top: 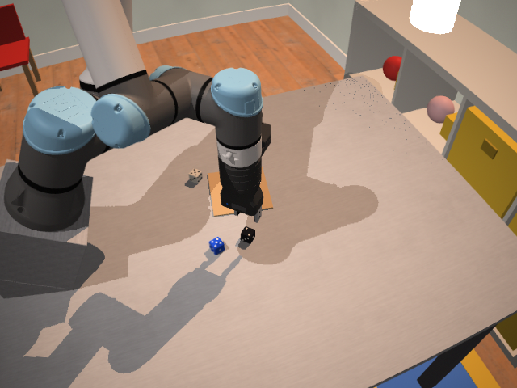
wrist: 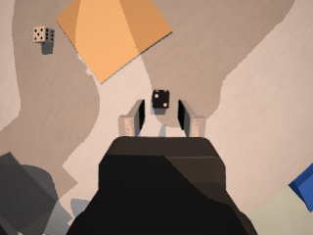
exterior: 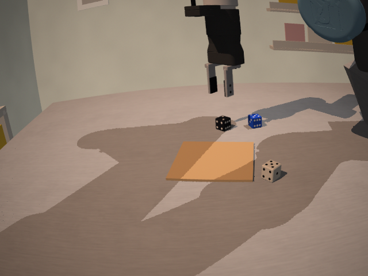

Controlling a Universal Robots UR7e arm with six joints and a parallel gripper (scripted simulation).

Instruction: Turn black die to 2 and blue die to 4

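My gripper is now 8 cm above the black die. The rest, counted from my hand: white die 5 cm behind, 22 cm to the left, 8 cm below; then blue die 7 cm behind, 8 cm below; then orange mat 3 cm ahead, 14 cm to the left, 9 cm below.
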